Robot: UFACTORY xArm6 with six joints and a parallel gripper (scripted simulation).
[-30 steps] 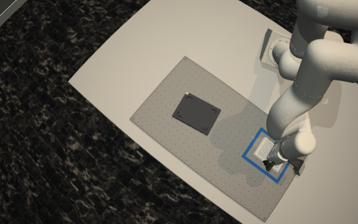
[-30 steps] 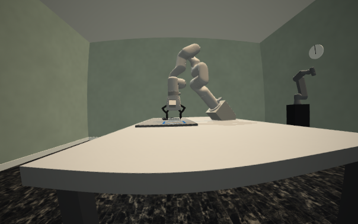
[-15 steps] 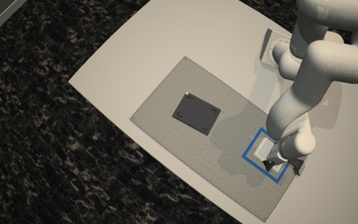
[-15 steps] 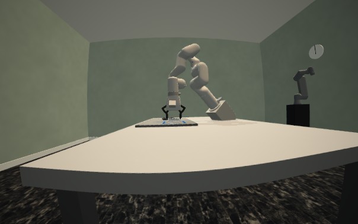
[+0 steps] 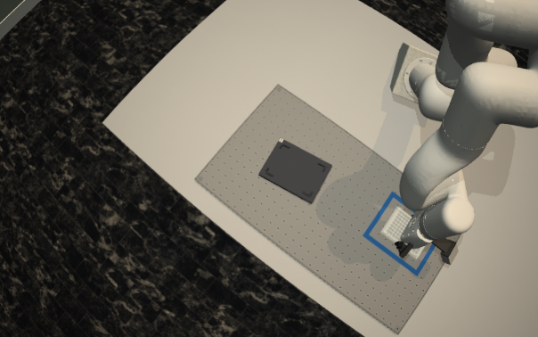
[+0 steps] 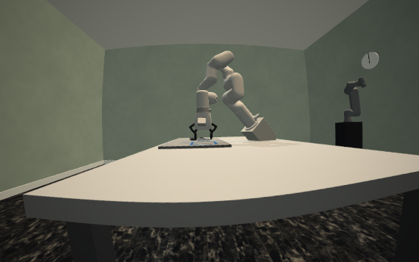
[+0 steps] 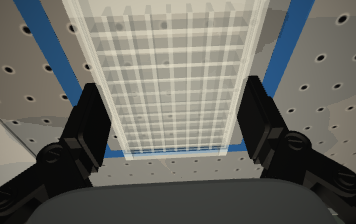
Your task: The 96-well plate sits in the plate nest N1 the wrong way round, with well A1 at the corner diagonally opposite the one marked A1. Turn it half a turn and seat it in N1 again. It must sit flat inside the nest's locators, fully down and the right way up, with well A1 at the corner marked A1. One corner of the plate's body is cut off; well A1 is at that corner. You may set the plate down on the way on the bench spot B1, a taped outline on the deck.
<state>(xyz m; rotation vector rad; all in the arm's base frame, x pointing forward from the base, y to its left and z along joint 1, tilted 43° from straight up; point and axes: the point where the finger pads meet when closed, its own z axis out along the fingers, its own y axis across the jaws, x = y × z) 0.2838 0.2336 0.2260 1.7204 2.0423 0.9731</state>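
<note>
Now: the 96-well plate 10 mm below my hand. The rest, counted from my hand: small A1 mark (410 mm to the right, 130 mm ahead, 20 mm below); dark plate nest N1 (320 mm to the right, 150 mm ahead, 20 mm below).
</note>
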